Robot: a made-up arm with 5 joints.
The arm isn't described. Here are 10 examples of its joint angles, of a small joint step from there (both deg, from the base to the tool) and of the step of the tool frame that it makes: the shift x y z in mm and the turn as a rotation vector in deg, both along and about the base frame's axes.
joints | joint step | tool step
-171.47 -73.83 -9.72 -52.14 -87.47 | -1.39 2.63 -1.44 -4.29 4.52 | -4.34 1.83 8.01 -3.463 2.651 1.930
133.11 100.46 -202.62 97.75 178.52 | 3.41 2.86 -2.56 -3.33 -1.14 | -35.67 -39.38 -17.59 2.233 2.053 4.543
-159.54 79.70 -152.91 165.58 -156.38 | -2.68 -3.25 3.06 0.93 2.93 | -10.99 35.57 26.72 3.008 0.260 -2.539
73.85 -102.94 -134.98 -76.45 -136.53 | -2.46 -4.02 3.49 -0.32 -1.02 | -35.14 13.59 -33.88 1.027 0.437 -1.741
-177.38 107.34 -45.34 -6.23 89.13 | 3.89 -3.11 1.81 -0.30 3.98 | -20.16 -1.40 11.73 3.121 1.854 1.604
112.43 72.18 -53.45 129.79 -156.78 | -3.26 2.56 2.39 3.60 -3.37 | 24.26 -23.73 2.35 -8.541 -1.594 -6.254
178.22 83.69 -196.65 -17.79 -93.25 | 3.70 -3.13 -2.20 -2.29 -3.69 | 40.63 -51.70 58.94 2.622 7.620 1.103
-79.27 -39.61 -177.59 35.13 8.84 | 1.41 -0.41 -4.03 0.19 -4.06 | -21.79 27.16 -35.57 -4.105 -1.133 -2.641
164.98 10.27 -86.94 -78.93 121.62 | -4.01 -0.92 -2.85 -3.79 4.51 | 32.14 32.55 28.54 0.692 7.689 0.220
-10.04 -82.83 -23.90 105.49 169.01 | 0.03 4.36 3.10 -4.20 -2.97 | 31.77 -5.57 -28.21 0.587 3.206 3.000
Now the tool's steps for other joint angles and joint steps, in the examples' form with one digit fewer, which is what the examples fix.
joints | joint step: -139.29 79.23 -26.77 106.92 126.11 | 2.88 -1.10 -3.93 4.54 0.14
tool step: -22.1 -23.1 -17.4 -0.29 0.40 3.01
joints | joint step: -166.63 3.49 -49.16 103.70 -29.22 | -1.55 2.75 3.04 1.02 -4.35
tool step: 16.2 16.1 -38.9 -2.25 -7.48 0.53
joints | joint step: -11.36 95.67 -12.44 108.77 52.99 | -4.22 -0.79 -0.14 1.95 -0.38
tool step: 7.2 4.3 -0.6 0.16 1.01 -4.59
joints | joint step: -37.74 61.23 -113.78 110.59 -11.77 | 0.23 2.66 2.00 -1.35 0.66
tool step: -12.0 13.2 -50.1 1.57 2.97 -0.10
